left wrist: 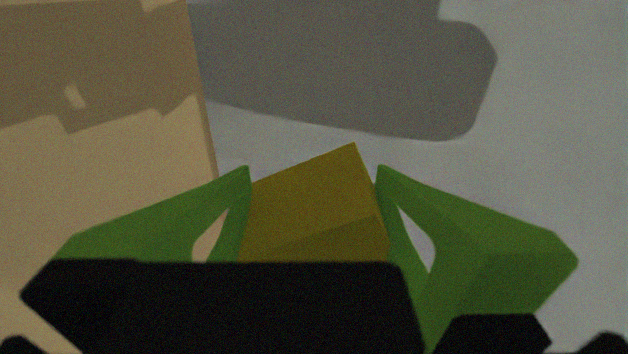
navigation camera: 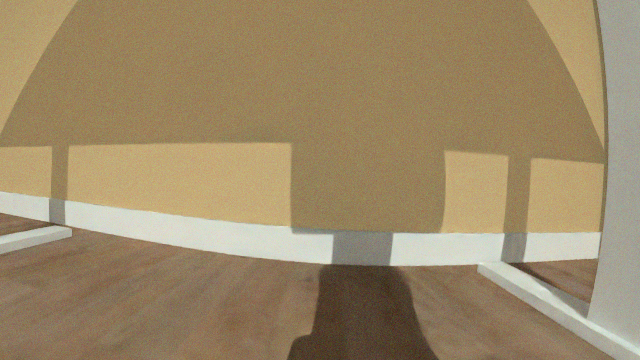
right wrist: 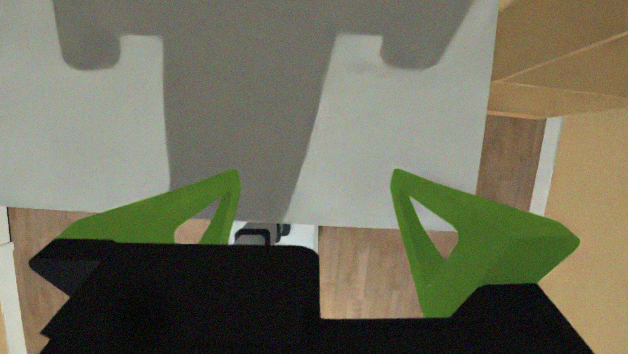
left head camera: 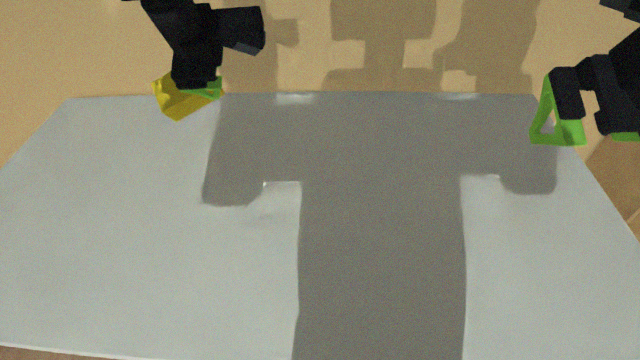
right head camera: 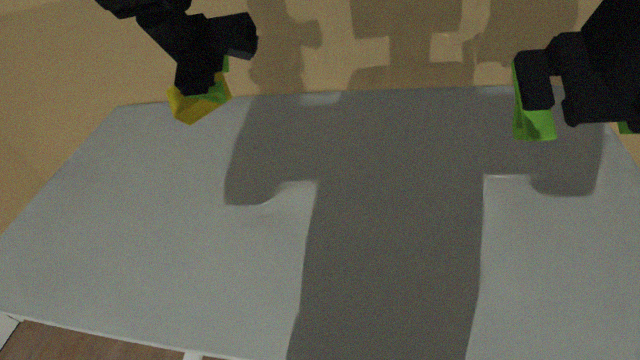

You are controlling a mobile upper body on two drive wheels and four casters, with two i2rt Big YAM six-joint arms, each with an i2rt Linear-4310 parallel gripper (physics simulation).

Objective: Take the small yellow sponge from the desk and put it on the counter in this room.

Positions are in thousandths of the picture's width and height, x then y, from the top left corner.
Labels:
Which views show the right gripper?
The right wrist view, the left head camera view and the right head camera view only.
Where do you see a white desk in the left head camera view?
476,604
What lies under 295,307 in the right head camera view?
A small yellow sponge.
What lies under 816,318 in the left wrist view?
A white desk.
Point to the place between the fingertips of the left gripper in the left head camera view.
338,229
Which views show the small yellow sponge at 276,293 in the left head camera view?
The left wrist view, the left head camera view and the right head camera view only.

